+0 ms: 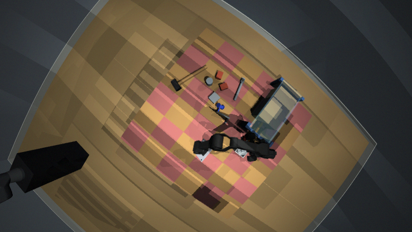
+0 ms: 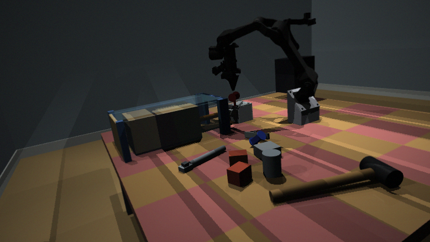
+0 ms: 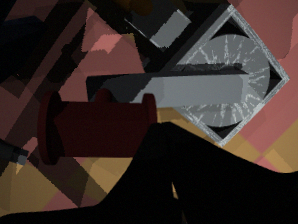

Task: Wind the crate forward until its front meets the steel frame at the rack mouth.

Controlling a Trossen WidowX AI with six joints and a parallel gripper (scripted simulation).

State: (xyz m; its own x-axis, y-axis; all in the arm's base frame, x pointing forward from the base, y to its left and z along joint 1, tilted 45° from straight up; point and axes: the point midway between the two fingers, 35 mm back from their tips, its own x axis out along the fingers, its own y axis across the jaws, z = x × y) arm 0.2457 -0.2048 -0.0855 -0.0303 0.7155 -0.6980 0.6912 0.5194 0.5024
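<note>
The red knob is 10 mm ahead of my gripper tip, 30 mm to the left of it and 40 mm below it. The rest, counted from my gripper tip: grey winch (70 mm behind, 50 mm to the right, 140 mm below); blue-knobbed winch handle (70 mm ahead, 270 mm to the left, 150 mm below); grey crank arm (10 mm behind, 70 mm below).
</note>
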